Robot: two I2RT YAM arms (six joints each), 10 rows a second.
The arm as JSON. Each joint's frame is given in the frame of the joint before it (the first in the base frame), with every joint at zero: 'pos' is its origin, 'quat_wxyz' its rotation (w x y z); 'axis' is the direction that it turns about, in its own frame. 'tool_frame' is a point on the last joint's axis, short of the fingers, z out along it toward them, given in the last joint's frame.
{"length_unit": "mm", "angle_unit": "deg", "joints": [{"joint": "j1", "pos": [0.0, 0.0, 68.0], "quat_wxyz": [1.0, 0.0, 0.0, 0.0], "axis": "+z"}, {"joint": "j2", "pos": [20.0, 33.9, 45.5], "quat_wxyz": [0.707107, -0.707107, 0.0, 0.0], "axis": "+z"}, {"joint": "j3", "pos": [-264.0, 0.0, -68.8], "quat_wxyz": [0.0, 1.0, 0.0, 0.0], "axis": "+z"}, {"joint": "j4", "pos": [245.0, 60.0, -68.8], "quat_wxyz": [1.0, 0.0, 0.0, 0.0], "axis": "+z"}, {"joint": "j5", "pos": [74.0, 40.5, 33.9], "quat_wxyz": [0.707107, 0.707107, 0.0, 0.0], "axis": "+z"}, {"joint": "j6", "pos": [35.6, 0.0, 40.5], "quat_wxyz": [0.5, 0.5, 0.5, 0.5], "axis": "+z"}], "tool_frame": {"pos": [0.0, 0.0, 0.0], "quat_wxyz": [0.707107, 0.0, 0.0, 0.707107]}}
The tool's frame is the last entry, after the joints.
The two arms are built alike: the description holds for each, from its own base.
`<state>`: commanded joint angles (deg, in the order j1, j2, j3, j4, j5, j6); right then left.
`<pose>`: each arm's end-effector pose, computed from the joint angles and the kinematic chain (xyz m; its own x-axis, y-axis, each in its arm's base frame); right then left.
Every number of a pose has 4 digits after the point.
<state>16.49 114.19 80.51 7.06 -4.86 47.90 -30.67 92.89 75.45 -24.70 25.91 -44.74</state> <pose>0.4433 0.1344 0.2193 -0.5518 0.6077 -0.5712 0.0805 0.7205 0.6888 0.3048 -0.1989 0.2898 -0.9290 -0.1851 -0.3203 0.1176 0.6730 -0.7302</pose>
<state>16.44 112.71 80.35 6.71 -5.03 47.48 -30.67 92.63 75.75 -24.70 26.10 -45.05</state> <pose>0.4400 0.1331 0.2292 -0.5443 0.6049 -0.5813 0.0642 0.7209 0.6901 0.3044 -0.1988 0.2932 -0.9278 -0.1887 -0.3218 0.1196 0.6667 -0.7357</pose>
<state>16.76 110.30 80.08 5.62 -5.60 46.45 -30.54 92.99 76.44 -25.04 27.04 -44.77</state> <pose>0.4327 0.1340 0.2441 -0.5442 0.5894 -0.5970 0.0326 0.7259 0.6870 0.3059 -0.1993 0.2947 -0.9309 -0.1791 -0.3184 0.1266 0.6595 -0.7410</pose>
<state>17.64 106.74 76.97 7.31 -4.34 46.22 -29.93 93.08 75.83 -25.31 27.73 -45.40</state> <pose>0.4182 0.1358 0.2549 -0.5182 0.5907 -0.6185 0.0077 0.7264 0.6872 0.3069 -0.1958 0.2904 -0.9375 -0.1875 -0.2931 0.1013 0.6588 -0.7454</pose>
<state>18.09 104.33 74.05 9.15 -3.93 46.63 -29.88 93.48 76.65 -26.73 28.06 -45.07</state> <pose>0.4073 0.1356 0.2581 -0.5047 0.5981 -0.6226 -0.0054 0.7190 0.6950 0.3075 -0.1960 0.2909 -0.9425 -0.1790 -0.2823 0.0962 0.6635 -0.7420</pose>
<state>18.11 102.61 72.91 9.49 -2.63 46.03 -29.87 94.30 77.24 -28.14 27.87 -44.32</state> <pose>0.4015 0.1330 0.2640 -0.4809 0.5991 -0.6401 -0.0077 0.7272 0.6864 0.3090 -0.1967 0.2874 -0.9474 -0.1681 -0.2724 0.0895 0.6780 -0.7296</pose>
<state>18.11 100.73 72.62 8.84 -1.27 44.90 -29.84 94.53 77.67 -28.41 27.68 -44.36</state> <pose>0.3961 0.1304 0.2742 -0.4556 0.5935 -0.6635 -0.0128 0.7409 0.6715 0.3101 -0.1970 0.2881 -0.9469 -0.1706 -0.2724 0.0869 0.6800 -0.7280</pose>
